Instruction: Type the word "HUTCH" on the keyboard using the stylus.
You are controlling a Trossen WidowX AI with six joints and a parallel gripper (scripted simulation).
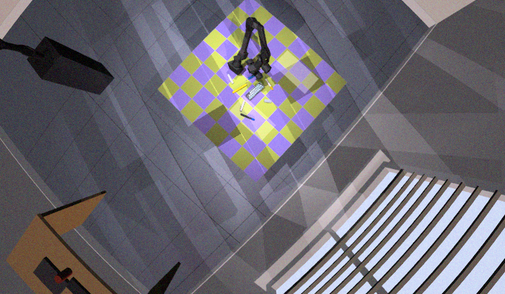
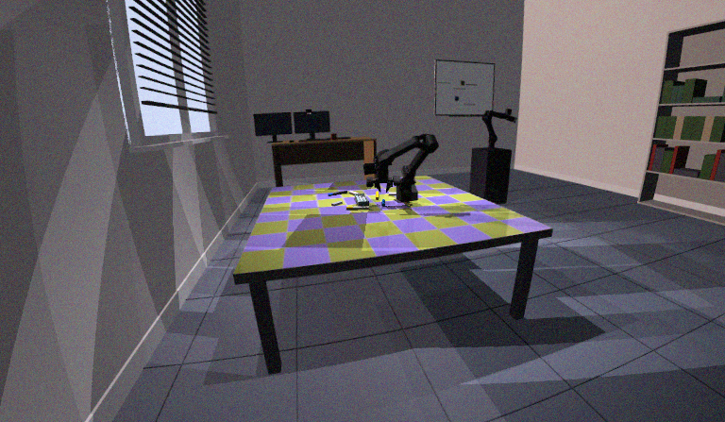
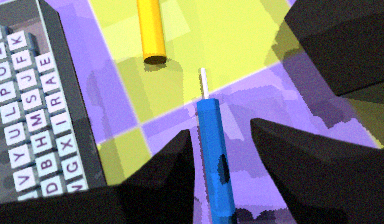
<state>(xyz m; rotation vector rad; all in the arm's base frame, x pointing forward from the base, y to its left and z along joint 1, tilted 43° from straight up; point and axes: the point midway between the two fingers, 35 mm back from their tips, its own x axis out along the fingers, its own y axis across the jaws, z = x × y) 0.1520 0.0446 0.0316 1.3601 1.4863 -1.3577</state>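
Now: gripper tip 6 cm above the blue stylus and 1 cm to the left of it. From my gripper tip the other things lie so: yellow pen (15 cm to the right, 6 cm below); dark pen (27 cm to the right, 27 cm ahead, 6 cm below).
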